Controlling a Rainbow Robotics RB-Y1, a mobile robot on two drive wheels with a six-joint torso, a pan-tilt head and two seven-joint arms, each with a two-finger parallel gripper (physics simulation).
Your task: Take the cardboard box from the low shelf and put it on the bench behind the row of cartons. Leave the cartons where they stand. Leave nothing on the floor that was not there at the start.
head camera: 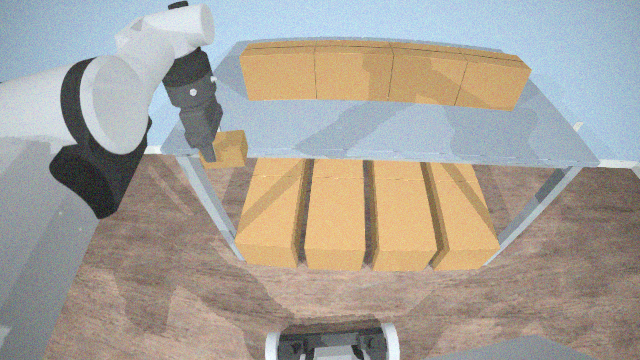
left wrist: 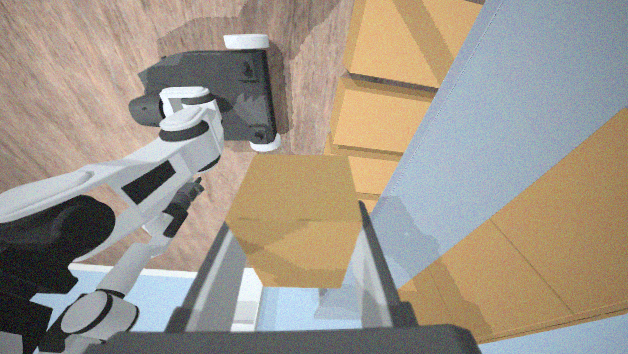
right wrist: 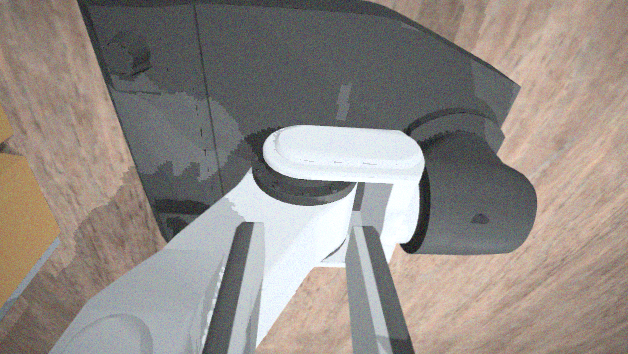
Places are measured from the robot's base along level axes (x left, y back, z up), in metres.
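Where they show: left gripper, fingertip midpoint: (head camera: 215, 150) (left wrist: 299, 210); right gripper, fingertip midpoint: (left wrist: 196, 177) (right wrist: 306, 241).
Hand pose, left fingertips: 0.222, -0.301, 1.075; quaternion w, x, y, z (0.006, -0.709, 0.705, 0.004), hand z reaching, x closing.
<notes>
Each offset is from my left fingertips to the top centre of the thing, as dx, dy, dz. "spot": to the spot under its first point. Level surfaces: height alone.
My left gripper (head camera: 214, 150) (left wrist: 299, 210) is shut on the small cardboard box {-0.021, +0.000, +0.025} (head camera: 233, 149) (left wrist: 295, 195). In the head view the box hangs at the bench's front left corner and overlaps its front edge. The pale blue-grey bench {dz -0.160} (head camera: 280, 125) (left wrist: 450, 165) carries a row of cartons (head camera: 352, 77) (left wrist: 540, 250) standing side by side near its far edge. The strip behind the row is mostly hidden by them. My right gripper (right wrist: 306, 241) is open and empty, over the robot's own base. The low shelf cannot be made out.
Several long cartons {spot: -0.289, -0.306, -0.804} (head camera: 335, 220) (left wrist: 380, 120) lie side by side under the bench top, between its legs (head camera: 210, 205) (head camera: 535, 215). The robot's wheeled base (head camera: 335, 345) (left wrist: 245, 100) (right wrist: 300, 60) stands on the wooden floor {dz -1.074} (head camera: 200, 300) in front. My right arm (left wrist: 120, 270) shows in the left wrist view.
</notes>
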